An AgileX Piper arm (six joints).
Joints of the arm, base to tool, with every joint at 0 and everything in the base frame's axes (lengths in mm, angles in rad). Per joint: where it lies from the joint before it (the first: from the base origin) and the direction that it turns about. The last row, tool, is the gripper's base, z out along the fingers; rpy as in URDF.
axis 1: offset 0 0 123 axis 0 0 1
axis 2: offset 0 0 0 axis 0 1 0
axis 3: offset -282.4 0 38.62 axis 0 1 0
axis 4: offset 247.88 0 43.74 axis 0.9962 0 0.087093
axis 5: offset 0 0 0 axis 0 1 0
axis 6: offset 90.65 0 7.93 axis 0.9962 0 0.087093
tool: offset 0 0 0 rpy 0 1.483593 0
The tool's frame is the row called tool.
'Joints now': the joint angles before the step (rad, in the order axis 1, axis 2, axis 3, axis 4, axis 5, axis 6). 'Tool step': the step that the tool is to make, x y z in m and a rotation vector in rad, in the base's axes. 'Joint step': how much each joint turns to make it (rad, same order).
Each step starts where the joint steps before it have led.
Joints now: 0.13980 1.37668 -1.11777 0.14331 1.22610 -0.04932
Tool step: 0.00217 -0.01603 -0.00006 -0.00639 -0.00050 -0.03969
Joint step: -0.06397 -0.00012 0.00003 -0.00241 0.00351 -0.02395
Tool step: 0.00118 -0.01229 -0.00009 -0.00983 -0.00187 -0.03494
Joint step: -0.04660 0.00001 -0.00003 -0.00825 0.00002 -0.01049
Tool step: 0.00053 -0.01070 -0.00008 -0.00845 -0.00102 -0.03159
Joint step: -0.04041 0.00000 0.00000 -0.00725 -0.00001 -0.00775
